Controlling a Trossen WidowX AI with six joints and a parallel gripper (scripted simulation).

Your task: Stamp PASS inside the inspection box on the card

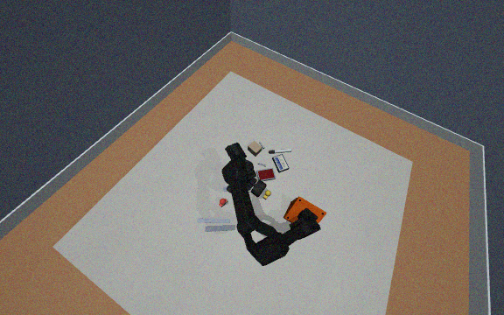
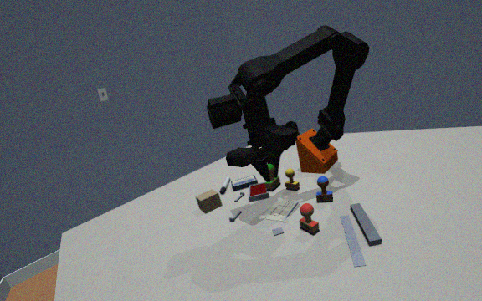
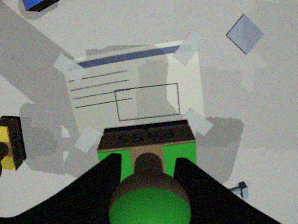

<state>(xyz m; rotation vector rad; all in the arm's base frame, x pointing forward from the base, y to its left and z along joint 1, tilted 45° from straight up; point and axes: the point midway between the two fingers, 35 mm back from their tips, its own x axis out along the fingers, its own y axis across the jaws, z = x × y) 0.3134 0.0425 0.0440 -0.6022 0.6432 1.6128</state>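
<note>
The brown box is 90 mm ahead of my gripper tip, 210 mm to the right of it and 70 mm below it. The rest, counted from my gripper tip: yellow stamp 110 mm behind, 40 mm to the right, 70 mm below; then green-knobbed PASS stamp right at my gripper tip; then white card 10 mm behind, 90 mm below.
</note>
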